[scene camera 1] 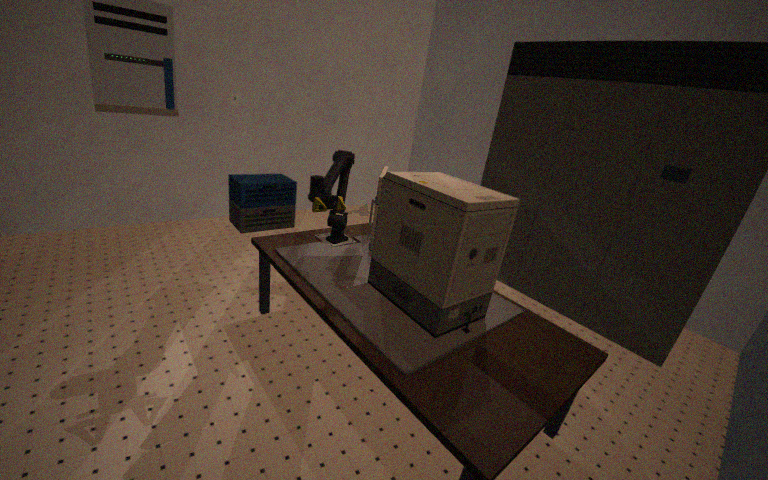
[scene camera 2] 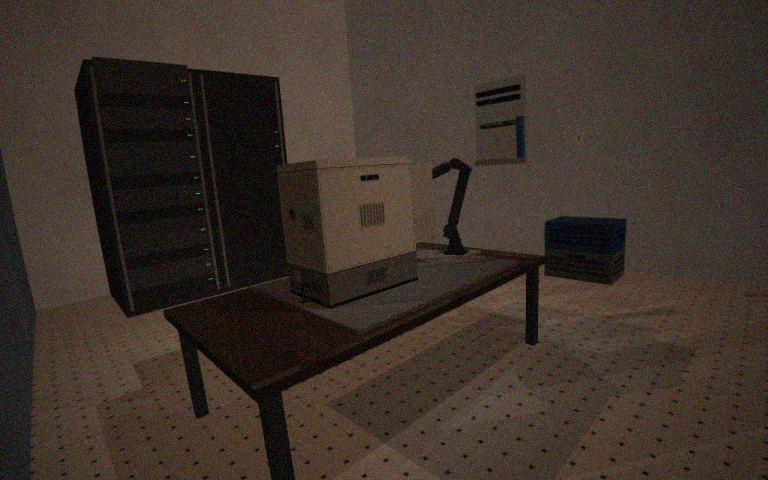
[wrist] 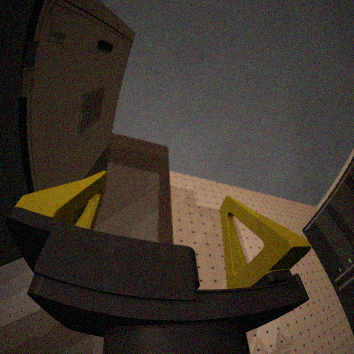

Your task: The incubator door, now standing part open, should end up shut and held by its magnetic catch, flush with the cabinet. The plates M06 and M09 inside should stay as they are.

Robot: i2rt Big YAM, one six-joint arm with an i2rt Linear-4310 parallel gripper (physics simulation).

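Where they show: gripper, fingertip midpoint: [scene camera 1: 336, 209] [wrist: 167, 190]; arm's base, link origin: [scene camera 1: 337, 239] [scene camera 2: 455, 253].
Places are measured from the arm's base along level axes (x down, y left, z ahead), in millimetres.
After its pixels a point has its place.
Note:
The incubator cabinet [scene camera 1: 419, 243] {y -278, x -330, z 771 mm} [scene camera 2: 368, 220] {y 43, x -307, z 803 mm} [wrist: 75, 90] {y -247, x -383, z 618 mm} is a cream box on a dark grey base. Its door [scene camera 2: 423, 198] {y 0, x -348, z 321 mm} stands part open, showing as a pale panel beyond the cabinet's front edge in scene camera 2. In scene camera 1 the door shows nearly edge-on at the cabinet's left. The door's face is not clearly visible in the wrist view. Plates M06 and M09 are hidden inside. My gripper [scene camera 1: 330, 203] {y -384, x -367, z 392 mm} [wrist: 167, 190] {y -384, x -367, z 392 mm} is open and empty, its yellow fingers wide apart, in front of the cabinet and apart from it. In scene camera 2 the gripper is hidden.
The cabinet stands on a grey mat [scene camera 1: 396, 339] {y -441, x -1, z 858 mm} [scene camera 2: 362, 319] {y 184, x -4, z 1038 mm} on a dark brown table [scene camera 1: 509, 367] {y -212, x 12, z 1222 mm} [scene camera 2: 226, 339] {y -129, x 12, z 1368 mm}. Blue and grey crates [scene camera 1: 262, 198] [scene camera 2: 585, 246] stand on the floor behind the arm's end. Tall dark racks [scene camera 2: 100, 169] stand beyond the table.

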